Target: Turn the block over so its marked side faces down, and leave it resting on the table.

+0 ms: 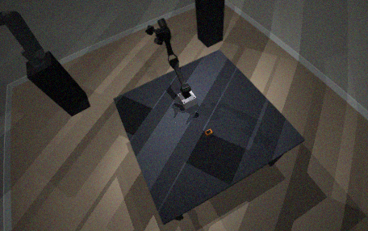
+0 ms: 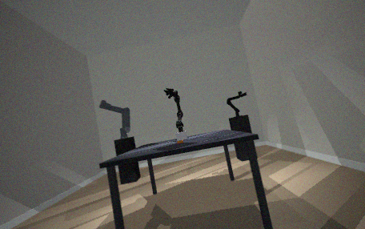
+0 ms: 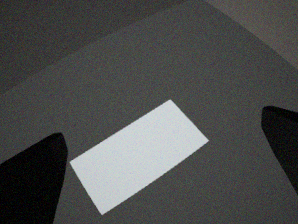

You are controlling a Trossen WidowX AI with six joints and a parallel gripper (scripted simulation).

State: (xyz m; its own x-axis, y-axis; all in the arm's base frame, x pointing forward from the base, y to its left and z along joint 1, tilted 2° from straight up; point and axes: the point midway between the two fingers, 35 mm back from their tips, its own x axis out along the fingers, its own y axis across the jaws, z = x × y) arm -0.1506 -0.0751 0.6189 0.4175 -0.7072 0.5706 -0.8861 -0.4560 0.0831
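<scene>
Now: gripper tip 720 mm above the orange block, 540 mm short of it and 100 mm to the right of it.
</scene>
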